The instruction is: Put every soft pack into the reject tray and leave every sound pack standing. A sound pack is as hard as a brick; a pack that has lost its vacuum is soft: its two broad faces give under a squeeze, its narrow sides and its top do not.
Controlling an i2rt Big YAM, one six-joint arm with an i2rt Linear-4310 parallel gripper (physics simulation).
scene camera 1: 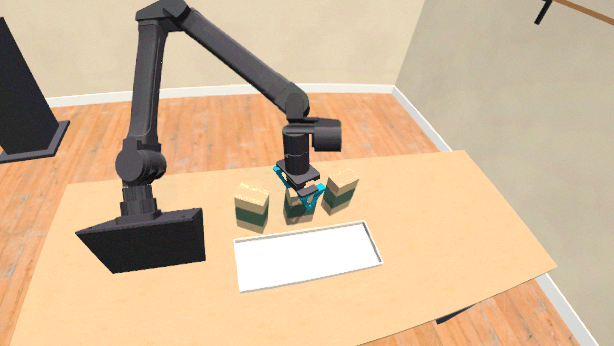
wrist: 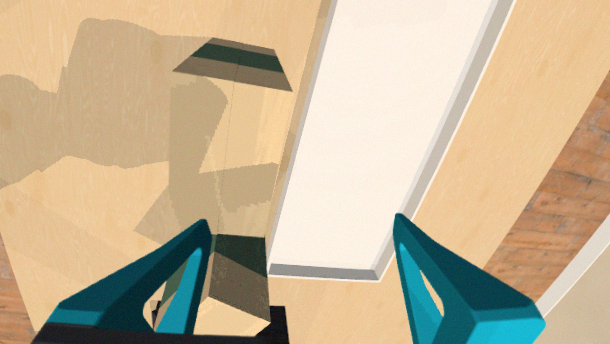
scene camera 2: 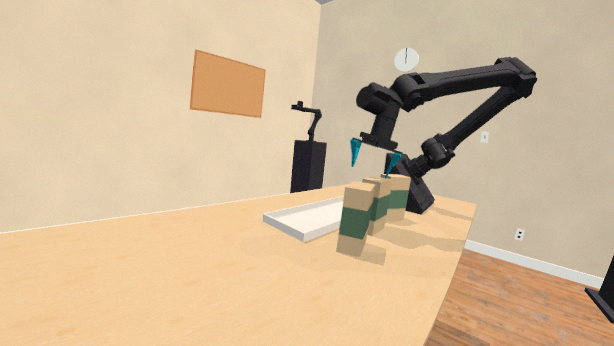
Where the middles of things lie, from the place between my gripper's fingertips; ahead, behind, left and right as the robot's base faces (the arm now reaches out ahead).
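Scene:
I see the white reject tray (scene camera 1: 272, 261) 20 mm ahead of my hand and 100 mm to the right of it, and the tray is also 140 mm below my hand.

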